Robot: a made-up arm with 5 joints.
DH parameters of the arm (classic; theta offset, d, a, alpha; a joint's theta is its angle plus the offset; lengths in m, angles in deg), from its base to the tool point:
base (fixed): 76.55 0 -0.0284 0
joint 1: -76.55 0.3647 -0.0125 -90
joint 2: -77.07 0 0.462 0
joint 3: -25.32 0 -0.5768 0
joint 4: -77.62 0.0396 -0.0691 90
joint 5: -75.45 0 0.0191 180
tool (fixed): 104.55 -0.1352 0 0
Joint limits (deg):
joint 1: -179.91..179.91
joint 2: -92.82..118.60
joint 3: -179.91..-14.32
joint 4: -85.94..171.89
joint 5: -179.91..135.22
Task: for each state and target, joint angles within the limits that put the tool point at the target. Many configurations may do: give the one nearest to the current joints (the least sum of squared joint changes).
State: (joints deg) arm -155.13 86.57 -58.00 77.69 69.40
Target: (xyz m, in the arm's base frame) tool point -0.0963 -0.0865 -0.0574
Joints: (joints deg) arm -166.88 66.94 -34.03 92.28 67.57
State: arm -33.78 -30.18 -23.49 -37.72 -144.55
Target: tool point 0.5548 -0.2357 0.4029
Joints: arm -25.32 -5.11 -24.68 -31.29 -144.92
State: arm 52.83 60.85 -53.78 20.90 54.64
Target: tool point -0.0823 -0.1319 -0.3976
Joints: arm 68.46 109.41 -54.73 18.51 52.38
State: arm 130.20 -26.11 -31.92 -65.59 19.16
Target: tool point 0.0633 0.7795 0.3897
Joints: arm 83.37 22.19 -56.04 -50.95 19.23
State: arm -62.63 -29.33 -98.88 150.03 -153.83
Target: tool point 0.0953 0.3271 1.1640
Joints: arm -97.55 -60.38 -122.71 150.01 -155.49
